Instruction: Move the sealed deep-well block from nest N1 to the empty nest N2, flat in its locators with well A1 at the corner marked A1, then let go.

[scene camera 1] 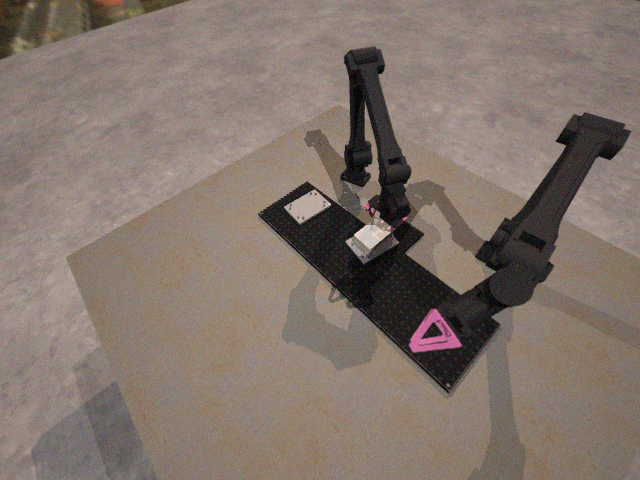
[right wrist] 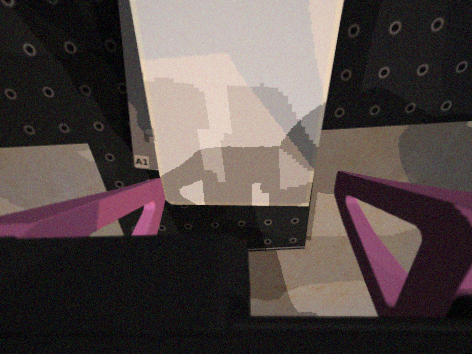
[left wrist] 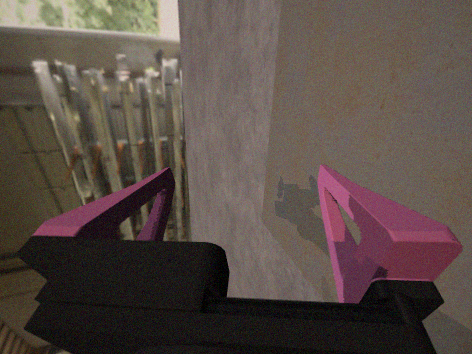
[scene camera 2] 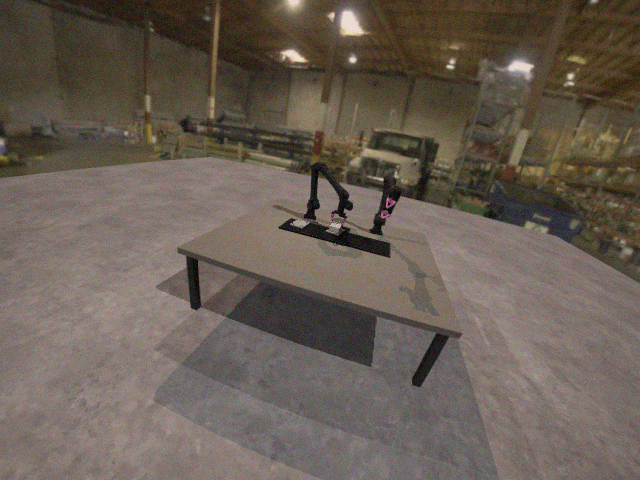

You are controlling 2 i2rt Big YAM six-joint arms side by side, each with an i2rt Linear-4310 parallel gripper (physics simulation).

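Frame: origin at the left arm's base, x ahead, y left, z up, level; centimetres.
Where they show: left gripper, fingertip midpoint: (scene camera 1: 411,345) (left wrist: 243,174) (scene camera 2: 384,212); right gripper, fingertip midpoint: (scene camera 1: 382,223) (right wrist: 247,185) (scene camera 2: 337,222); left arm's base, link origin: (scene camera 2: 375,232); right arm's base, link origin: (scene camera 1: 355,177) (scene camera 2: 309,217).
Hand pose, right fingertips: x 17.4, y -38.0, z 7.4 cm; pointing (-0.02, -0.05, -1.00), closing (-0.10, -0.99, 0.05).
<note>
Things, the pixels of their top centre, and the offset from my right fingertips. "spot": a spot on its surface instead. Level surfaces: height alone.
- pale sealed deep-well block, top centre: (right wrist: 238,95) (scene camera 1: 374,231) (scene camera 2: 336,224) dx +4.8, dy -0.3, dz +0.2 cm
- nest plate, surface spot: (right wrist: 142,145) spot: dx +1.5, dy +7.0, dz -4.9 cm
- plate's A1 tag, surface spot: (right wrist: 141,161) spot: dx +0.3, dy +7.5, dz -4.9 cm
- empty nest, top centre: (scene camera 1: 307,203) (scene camera 2: 300,222) dx +7.5, dy -31.8, dz -3.9 cm
- black perforated board, surface height: dz -6.1 cm
- brown table, surface height: dz -7.4 cm
The pale sealed deep-well block (scene camera 1: 371,237) (scene camera 2: 336,226) (right wrist: 235,120) sits on a nest plate (scene camera 1: 385,249) (right wrist: 142,145) mid-board. That plate's A1 tag (right wrist: 141,161) shows left of the block in the right wrist view; well A1 is not readable. The empty nest (scene camera 1: 308,205) (scene camera 2: 299,223) is at the board's upper left end. My right gripper (scene camera 1: 385,219) (scene camera 2: 338,217) (right wrist: 247,185) is open at the block's near end, its fingertips apart on either side, holding nothing. My left gripper (scene camera 1: 414,345) (scene camera 2: 387,208) (left wrist: 243,174) is open and empty, over the board's lower right end in scene camera 1.
The black perforated board (scene camera 1: 320,248) (scene camera 2: 369,244) (right wrist: 50,70) lies on the brown table (scene camera 1: 217,320) (scene camera 2: 268,263) and has a side extension near the right gripper. The left arm (scene camera 1: 558,206) stands over the board's lower right part in scene camera 1. Arm shadows cross the table.
</note>
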